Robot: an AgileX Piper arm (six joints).
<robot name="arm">
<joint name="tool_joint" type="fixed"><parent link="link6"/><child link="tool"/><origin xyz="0 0 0" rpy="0 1.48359 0"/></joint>
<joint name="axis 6" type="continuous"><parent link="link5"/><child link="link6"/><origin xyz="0.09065 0 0.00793" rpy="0 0 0"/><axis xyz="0.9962 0 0.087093"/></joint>
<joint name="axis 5" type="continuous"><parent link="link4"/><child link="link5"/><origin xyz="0 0 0" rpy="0 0 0"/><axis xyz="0 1 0"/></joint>
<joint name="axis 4" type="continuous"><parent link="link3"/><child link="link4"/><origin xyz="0.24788 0 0.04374" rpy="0 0 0"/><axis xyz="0.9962 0 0.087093"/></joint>
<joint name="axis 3" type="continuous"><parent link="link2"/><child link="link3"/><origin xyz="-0.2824 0 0.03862" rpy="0 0 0"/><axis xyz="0 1 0"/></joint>
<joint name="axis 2" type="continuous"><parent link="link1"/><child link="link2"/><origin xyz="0 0 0" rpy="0 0 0"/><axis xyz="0 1 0"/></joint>
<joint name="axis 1" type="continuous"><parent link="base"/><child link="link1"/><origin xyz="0 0 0.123" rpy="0 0 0"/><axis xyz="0 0 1"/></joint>
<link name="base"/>
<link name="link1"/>
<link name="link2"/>
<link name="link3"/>
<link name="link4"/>
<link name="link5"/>
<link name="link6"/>
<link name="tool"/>
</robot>
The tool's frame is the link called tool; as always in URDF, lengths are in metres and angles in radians. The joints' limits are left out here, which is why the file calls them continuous.
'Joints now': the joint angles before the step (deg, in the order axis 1, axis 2, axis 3, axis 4, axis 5, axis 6). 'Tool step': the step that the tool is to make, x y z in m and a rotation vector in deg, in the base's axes. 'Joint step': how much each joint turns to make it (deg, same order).
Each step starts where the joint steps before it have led.
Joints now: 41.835, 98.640, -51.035, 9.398, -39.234, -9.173
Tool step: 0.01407, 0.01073, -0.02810, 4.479, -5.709, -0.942
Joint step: 0.019, 8.497, -1.005, -0.866, -14.711, 1.787
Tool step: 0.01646, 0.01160, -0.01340, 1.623, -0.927, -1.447
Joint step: 0.000, 5.461, -4.336, 1.485, -2.935, 0.015
